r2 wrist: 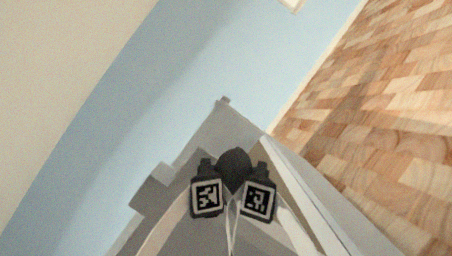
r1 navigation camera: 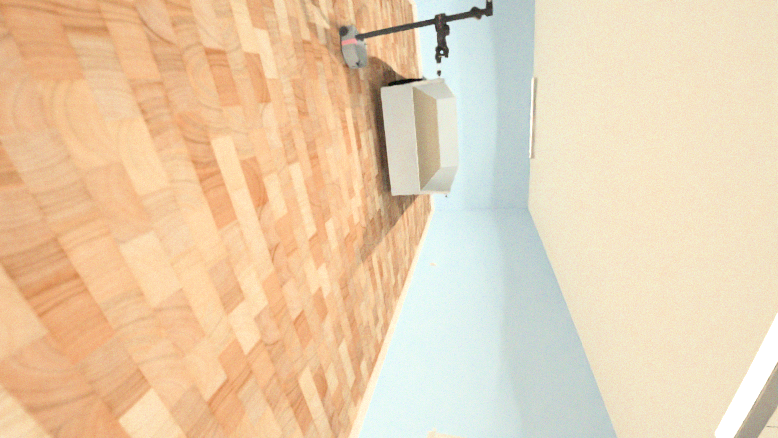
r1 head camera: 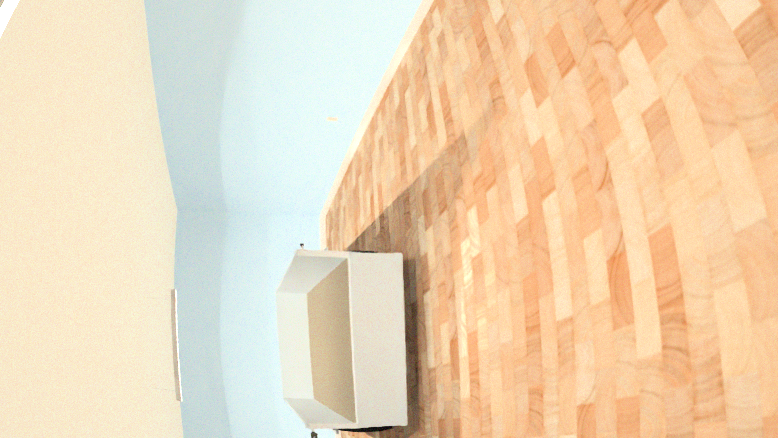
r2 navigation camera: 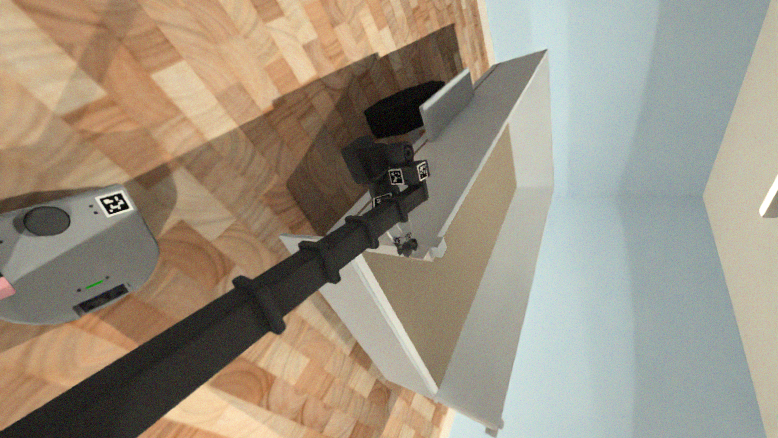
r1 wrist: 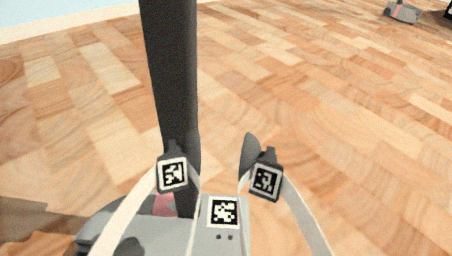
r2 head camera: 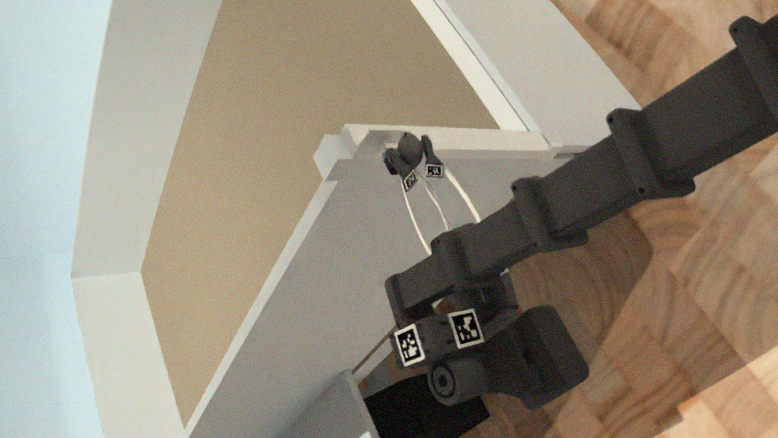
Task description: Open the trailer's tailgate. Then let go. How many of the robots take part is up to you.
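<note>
The trailer is a pale open box with a tan bed (r1 head camera: 332, 337) (r1 navigation camera: 427, 136) (r2 head camera: 326, 81) (r2 navigation camera: 462, 272). Its tailgate (r1 head camera: 378, 337) (r1 navigation camera: 400, 138) (r2 head camera: 571, 70) (r2 navigation camera: 370, 321) is folded outward and hangs down below the rear edge of the bed, so the rear end stands open. r2's gripper (r2 head camera: 418, 149) (r2 navigation camera: 405, 244) (r2 wrist: 235, 167) is shut with its fingertips together and no object showing between them. It is at the rear corner of the trailer's side wall, close to the edge. r1's gripper (r1 wrist: 220, 162) is open and empty, above r1's own base and away from the trailer.
In the r1 navigation view r2's base (r1 navigation camera: 353, 48) stands beside the trailer. r2's arm (r2 head camera: 571, 201) (r2 navigation camera: 217, 288) reaches along the trailer's side. A black wheel (r2 navigation camera: 402, 108) and a grey fender panel (r2 navigation camera: 449, 103) are on that side. Blue walls stand behind the trailer.
</note>
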